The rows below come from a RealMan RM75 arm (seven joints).
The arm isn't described. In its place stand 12 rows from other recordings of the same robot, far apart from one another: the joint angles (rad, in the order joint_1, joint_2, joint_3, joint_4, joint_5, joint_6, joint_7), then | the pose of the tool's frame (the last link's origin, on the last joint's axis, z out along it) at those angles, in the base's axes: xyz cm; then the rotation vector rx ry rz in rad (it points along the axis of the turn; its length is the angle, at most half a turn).
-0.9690, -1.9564, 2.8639, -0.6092, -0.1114, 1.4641, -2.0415 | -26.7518, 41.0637, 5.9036, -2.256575, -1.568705, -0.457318
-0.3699, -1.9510, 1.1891, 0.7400, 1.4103, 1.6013, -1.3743 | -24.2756, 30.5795, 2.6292, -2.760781, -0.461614, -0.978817
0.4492, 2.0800, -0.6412, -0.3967, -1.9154, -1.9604, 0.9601 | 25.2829, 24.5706, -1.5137, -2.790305, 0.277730, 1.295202
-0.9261, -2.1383, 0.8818, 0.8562, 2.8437, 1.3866, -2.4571 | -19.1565, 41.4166, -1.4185, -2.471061, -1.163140, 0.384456
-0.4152, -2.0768, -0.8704, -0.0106, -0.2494, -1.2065, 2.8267 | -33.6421, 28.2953, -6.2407, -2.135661, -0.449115, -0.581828
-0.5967, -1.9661, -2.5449, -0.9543, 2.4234, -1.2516, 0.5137 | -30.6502, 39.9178, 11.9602, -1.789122, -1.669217, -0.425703
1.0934, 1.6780, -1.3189, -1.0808, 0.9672, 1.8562, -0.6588 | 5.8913, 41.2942, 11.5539, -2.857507, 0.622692, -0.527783
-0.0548, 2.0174, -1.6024, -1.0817, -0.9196, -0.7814, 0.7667 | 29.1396, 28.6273, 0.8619, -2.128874, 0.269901, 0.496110
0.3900, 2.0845, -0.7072, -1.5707, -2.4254, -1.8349, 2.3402 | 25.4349, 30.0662, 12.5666, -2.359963, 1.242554, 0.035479
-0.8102, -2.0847, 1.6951, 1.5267, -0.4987, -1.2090, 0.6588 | -2.1245, 37.8521, -3.2332, -2.569275, 0.078951, 0.233719
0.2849, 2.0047, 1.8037, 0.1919, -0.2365, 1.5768, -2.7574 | 33.1017, 28.4824, 6.5133, -1.561066, 0.238753, 0.980483
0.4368, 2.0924, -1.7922, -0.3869, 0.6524, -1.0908, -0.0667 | 29.7633, 37.1279, 3.2269, -1.317941, 0.438560, 0.727345
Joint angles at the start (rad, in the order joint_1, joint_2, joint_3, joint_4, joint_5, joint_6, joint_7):
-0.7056, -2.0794, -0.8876, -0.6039, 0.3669, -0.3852, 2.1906
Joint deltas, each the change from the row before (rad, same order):
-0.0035, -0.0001, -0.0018, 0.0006, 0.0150, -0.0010, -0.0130
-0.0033, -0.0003, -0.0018, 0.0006, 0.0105, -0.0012, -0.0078
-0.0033, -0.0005, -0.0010, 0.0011, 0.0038, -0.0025, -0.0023
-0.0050, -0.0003, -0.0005, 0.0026, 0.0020, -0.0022, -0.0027
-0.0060, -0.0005, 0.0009, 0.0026, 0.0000, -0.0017, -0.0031
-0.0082, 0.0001, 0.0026, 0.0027, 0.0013, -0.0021, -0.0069
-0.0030, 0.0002, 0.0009, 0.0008, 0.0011, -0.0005, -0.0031
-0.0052, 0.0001, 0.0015, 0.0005, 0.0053, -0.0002, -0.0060
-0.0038, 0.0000, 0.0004, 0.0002, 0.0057, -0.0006, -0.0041
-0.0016, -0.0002, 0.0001, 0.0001, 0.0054, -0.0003, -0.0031
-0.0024, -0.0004, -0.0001, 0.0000, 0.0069, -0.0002, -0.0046
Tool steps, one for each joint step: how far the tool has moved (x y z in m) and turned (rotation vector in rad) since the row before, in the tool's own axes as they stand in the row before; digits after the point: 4 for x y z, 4 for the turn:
0.0008, 0.0003, 0.0005, -0.0041, -0.0021, 0.0026
0.0009, 0.0002, 0.0005, -0.0033, -0.0006, 0.0034
0.0011, 0.0003, 0.0006, -0.0033, 0.0014, 0.0029
0.0013, 0.0000, 0.0007, -0.0027, 0.0009, 0.0024
0.0015, 0.0003, 0.0009, -0.0033, 0.0010, 0.0017
0.0020, 0.0004, 0.0012, -0.0053, 0.0005, 0.0022
0.0007, 0.0001, 0.0004, -0.0018, -0.0001, 0.0009
0.0013, 0.0004, 0.0008, -0.0039, -0.0007, 0.0040
0.0011, 0.0004, 0.0006, -0.0033, -0.0004, 0.0045
0.0003, 0.0003, 0.0003, -0.0022, -0.0010, 0.0031
0.0006, 0.0005, 0.0005, -0.0028, -0.0010, 0.0035

